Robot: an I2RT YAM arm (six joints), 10 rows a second.
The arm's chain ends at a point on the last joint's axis. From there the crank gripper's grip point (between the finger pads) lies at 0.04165 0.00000 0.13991 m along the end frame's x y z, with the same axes.
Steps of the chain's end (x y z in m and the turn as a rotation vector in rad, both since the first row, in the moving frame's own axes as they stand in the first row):
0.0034, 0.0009, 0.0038, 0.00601, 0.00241, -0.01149
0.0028, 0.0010, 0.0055, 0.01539, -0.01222, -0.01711
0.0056, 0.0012, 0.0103, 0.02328, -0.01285, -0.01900
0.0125, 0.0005, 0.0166, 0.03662, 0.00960, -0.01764
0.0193, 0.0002, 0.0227, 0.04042, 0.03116, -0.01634
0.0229, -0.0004, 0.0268, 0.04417, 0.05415, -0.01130
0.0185, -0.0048, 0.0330, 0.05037, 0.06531, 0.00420
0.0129, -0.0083, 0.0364, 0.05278, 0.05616, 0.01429
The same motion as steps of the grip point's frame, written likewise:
0.0037, -0.0004, 0.0037, 0.00601, 0.00241, -0.01149
0.0011, -0.0019, 0.0060, 0.01539, -0.01222, -0.01711
0.0038, -0.0028, 0.0108, 0.02328, -0.01285, -0.01900
0.0138, -0.0054, 0.0161, 0.03662, 0.00960, -0.01764
0.0236, -0.0061, 0.0212, 0.04042, 0.03116, -0.01634
0.0304, -0.0070, 0.0242, 0.04417, 0.05415, -0.01130
0.0276, -0.0116, 0.0298, 0.05037, 0.06531, 0.00420
0.0207, -0.0150, 0.0337, 0.05278, 0.05616, 0.01429

